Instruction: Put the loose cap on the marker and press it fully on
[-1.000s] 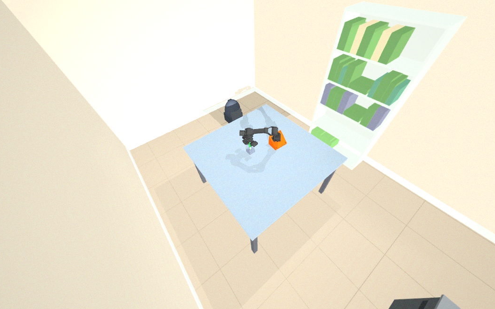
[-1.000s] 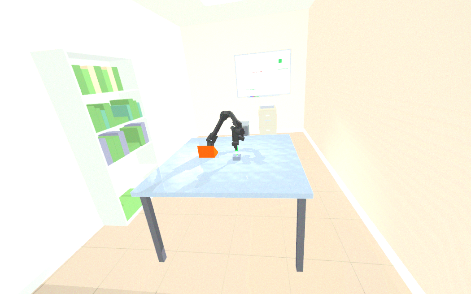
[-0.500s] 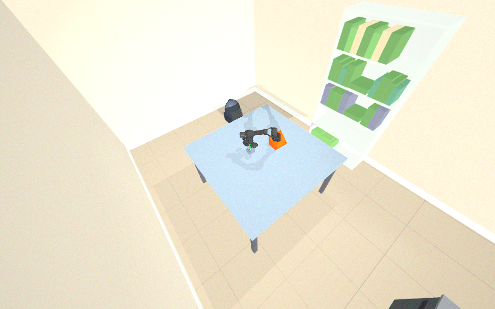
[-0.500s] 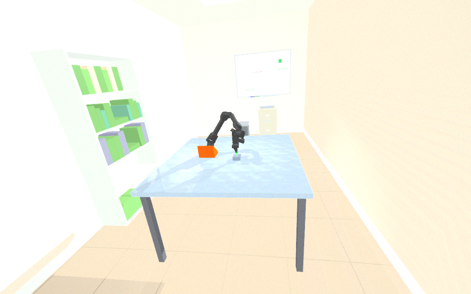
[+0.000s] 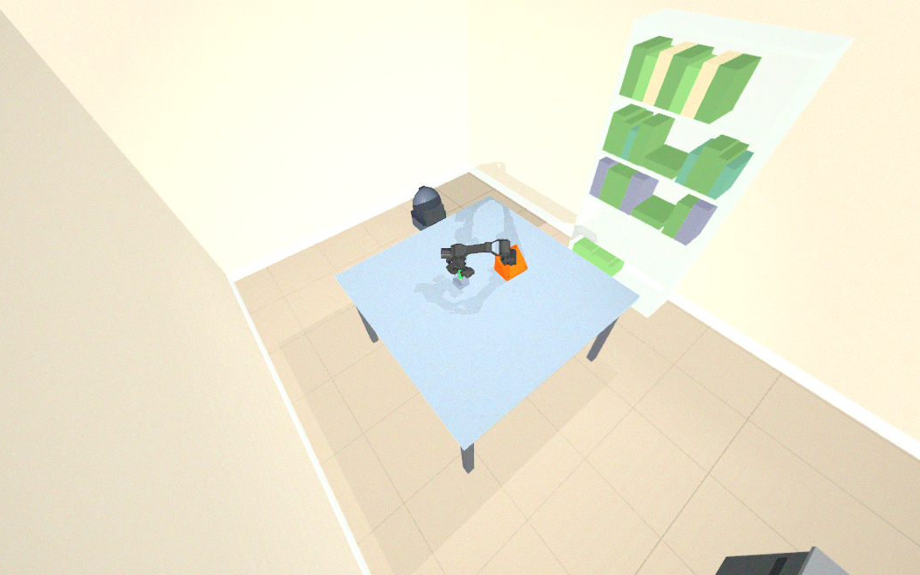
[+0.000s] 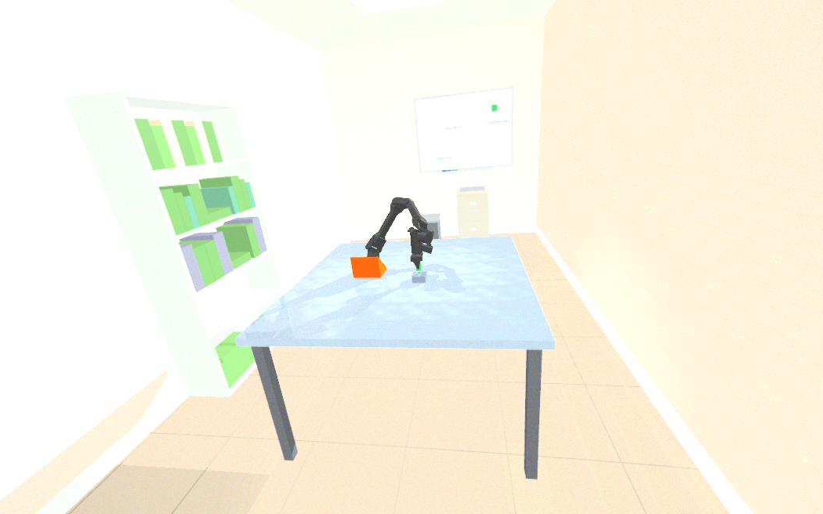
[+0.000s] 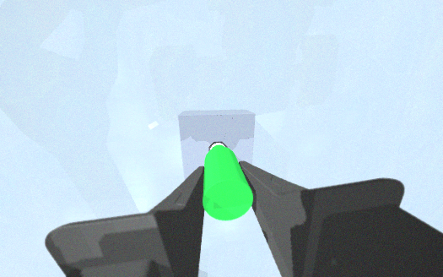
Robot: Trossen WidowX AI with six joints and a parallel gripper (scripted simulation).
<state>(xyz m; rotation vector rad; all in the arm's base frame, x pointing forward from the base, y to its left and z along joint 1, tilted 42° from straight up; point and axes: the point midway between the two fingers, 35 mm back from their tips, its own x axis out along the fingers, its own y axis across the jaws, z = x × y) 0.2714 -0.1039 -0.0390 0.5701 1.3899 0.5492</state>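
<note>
Now: gripper tip 10 mm below the green cap.
</note>
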